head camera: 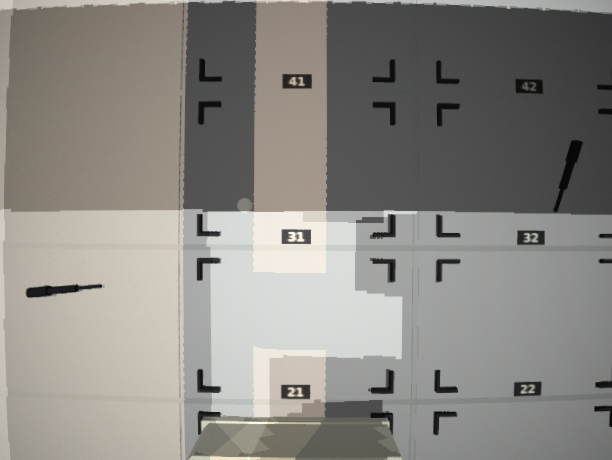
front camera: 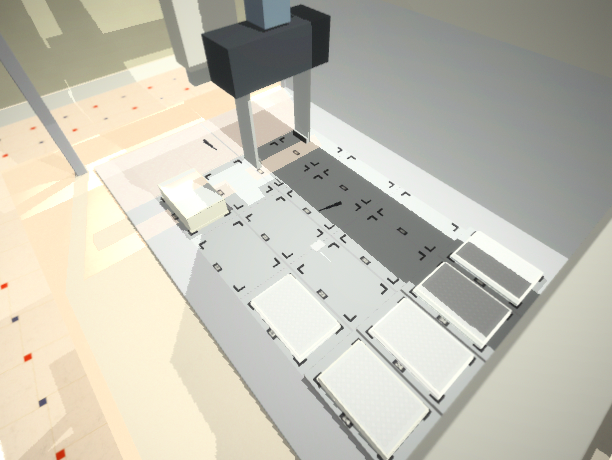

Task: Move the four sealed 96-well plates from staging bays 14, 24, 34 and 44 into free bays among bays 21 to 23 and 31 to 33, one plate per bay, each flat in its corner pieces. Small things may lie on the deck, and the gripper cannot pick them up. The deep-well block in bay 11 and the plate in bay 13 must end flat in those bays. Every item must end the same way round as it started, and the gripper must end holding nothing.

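Seen in the pictures: gripper, between the fingertips: (front camera: 278, 150); robot's base, origin of its link: (front camera: 162, 198).
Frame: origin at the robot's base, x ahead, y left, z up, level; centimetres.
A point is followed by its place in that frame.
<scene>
My gripper (front camera: 280, 154) {x 20.0, y 17.0, z 15.8 cm} is open and empty, its two jaws wide apart around bay 31; their exact height is unclear. The sealed plates of bay 14 (front camera: 372, 397) {x 56.1, y 3.9, z 2.9 cm}, bay 24 (front camera: 421, 347) {x 56.2, y 14.3, z 2.9 cm}, bay 34 (front camera: 462, 304) {x 56.1, y 24.8, z 2.9 cm} and bay 44 (front camera: 497, 265) {x 55.9, y 35.9, z 2.9 cm} lie flat in their corner pieces at the right. The plate in bay 13 (front camera: 295, 317) {x 40.1, y 3.8, z 1.4 cm} lies flat. The pale deep-well block (front camera: 192, 202) {x 9.5, y 3.1, z 4.2 cm} (head camera: 295, 441) {x 6.5, y 8.4, z 2.6 cm} sits in bay 11 and looks level; part of it shows at the head view's lower edge. The plates do not show in the head view.
A dark screwdriver (front camera: 331, 206) {x 25.4, y 25.6, z 0.4 cm} (head camera: 568, 170) {x 25.2, y 25.8, z 0.5 cm} lies in bay 32. Another screwdriver (front camera: 210, 144) {x -9.5, y 17.4, z 0.5 cm} (head camera: 62, 290) {x -9.6, y 17.3, z 0.5 cm} lies left of bay 21. A small white piece (front camera: 317, 245) {x 31.0, y 16.7, z 0.1 cm} lies between bays 22 and 23. A small pale disc (head camera: 244, 205) {x 2.9, y 23.2, z 0.4 cm} shows in bay 31. The pipetting stage (front camera: 186, 40) is behind.
</scene>
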